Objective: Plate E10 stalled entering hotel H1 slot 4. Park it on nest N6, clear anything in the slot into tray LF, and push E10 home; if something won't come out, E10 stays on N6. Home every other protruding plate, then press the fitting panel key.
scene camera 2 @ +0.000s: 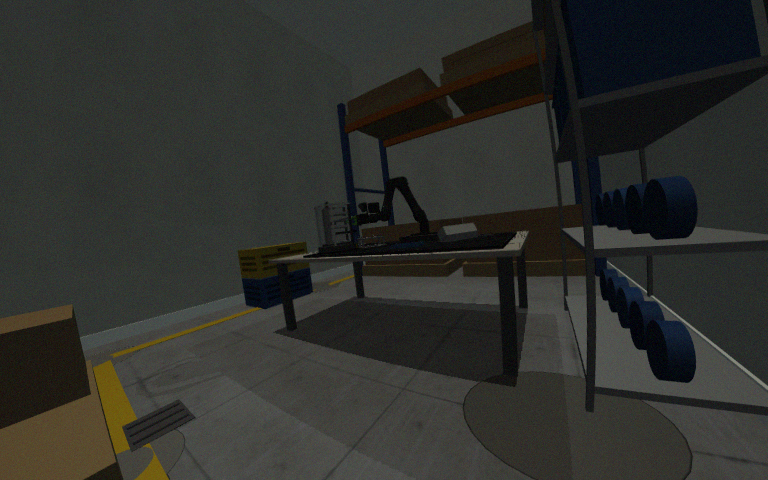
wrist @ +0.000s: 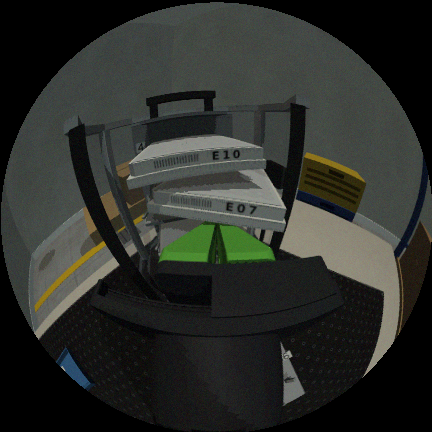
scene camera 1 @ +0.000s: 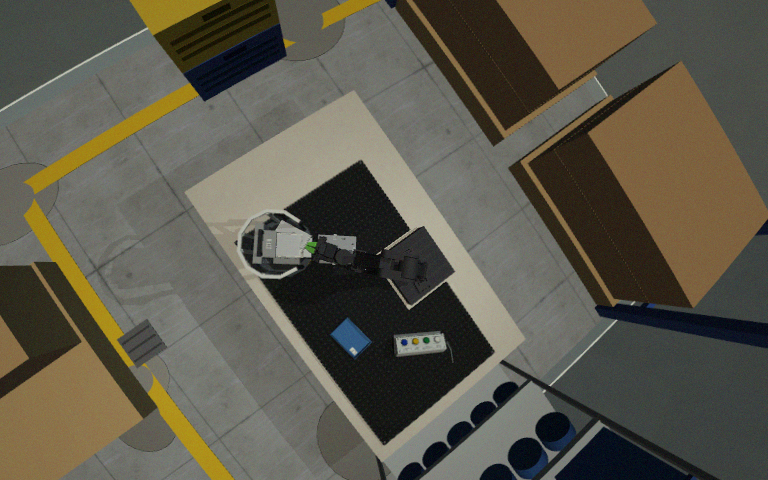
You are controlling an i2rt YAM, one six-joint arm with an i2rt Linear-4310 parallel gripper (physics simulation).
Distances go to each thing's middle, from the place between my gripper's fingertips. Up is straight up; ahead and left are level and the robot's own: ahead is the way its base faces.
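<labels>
There is the round plate rack (scene camera 1: 256, 246), and I see my gripper 20 mm to the left of it, 70 mm short of it and 20 mm above it. The blue pad (scene camera 1: 347, 333) is 460 mm to the left of my hand and 180 mm below it.
</labels>
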